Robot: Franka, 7 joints.
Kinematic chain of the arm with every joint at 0, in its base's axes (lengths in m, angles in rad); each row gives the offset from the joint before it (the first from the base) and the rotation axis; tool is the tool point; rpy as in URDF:
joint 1: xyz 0 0 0.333 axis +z
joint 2: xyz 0 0 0 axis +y
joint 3: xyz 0 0 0.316 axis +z
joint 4: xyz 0.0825 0 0 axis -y
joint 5: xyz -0.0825 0 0.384 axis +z
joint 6: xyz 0 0 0 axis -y
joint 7: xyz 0.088 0 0 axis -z
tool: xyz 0 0 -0.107 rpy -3.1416 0 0
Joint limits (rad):
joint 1: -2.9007..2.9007
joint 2: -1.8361..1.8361
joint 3: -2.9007..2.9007
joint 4: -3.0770..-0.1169
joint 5: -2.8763..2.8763
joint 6: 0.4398..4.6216
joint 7: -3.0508..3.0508
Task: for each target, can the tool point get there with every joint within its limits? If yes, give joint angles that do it. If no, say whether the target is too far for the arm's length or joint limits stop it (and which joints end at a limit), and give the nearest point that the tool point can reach.
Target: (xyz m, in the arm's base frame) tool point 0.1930 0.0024 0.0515
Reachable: yes | joints 2.2738 -1.1380 -2.4578 -2.4110 -0.6129 1.0471 1.3903
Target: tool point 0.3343 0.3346 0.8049
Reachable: yes | joints 0.3065 -0.3968 0.3659 -1.8087 1.6180 2.4537 1.5279
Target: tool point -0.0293 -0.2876 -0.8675
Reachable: no: too far | nearest point -0.0290 -0.2848 -0.3608 | short by 0.507 m
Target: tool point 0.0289 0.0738 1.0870
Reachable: yes | joints 0.9324 -0.7513 -0.0640 -1.4164 1.9598 1.9903 0.5233
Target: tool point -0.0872 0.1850 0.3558
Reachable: yes | joints 2.2809 -0.6370 -0.0355 -2.8273 -0.3719 1.1668 -1.5933
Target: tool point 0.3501 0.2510 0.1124
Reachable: yes | joints 1.0744 0.6469 -0.1640 -2.2898 1.7774 3.4470 0.2752
